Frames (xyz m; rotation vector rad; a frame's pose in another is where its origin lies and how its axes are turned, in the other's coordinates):
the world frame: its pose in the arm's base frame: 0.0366 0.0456 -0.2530 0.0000 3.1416 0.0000
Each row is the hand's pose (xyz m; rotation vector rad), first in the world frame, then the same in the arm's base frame.
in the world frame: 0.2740 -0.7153 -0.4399 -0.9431 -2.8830 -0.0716
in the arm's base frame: -0.2374 -0.6697 0.1869 -0.0479 0.1092 0.6316
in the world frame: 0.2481 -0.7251 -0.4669 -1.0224 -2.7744 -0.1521
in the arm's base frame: -0.2115 -0.6795 0.2139 -0.1047 0.1848 0.7036
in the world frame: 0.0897 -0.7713 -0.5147 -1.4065 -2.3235 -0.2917
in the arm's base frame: -0.0531 -0.7257 0.2617 -0.2216 0.4314 1.0685
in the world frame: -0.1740 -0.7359 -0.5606 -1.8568 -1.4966 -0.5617
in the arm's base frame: 0.2106 -0.6903 0.3076 -0.5053 0.7939 1.6703
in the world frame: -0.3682 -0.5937 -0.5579 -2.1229 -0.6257 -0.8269
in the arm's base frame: 0.4048 -0.5481 0.3049 -0.8838 1.0365 2.2691
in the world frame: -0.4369 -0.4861 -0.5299 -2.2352 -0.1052 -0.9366
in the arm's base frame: 0.4735 -0.4405 0.2769 -1.1076 1.0730 2.6434
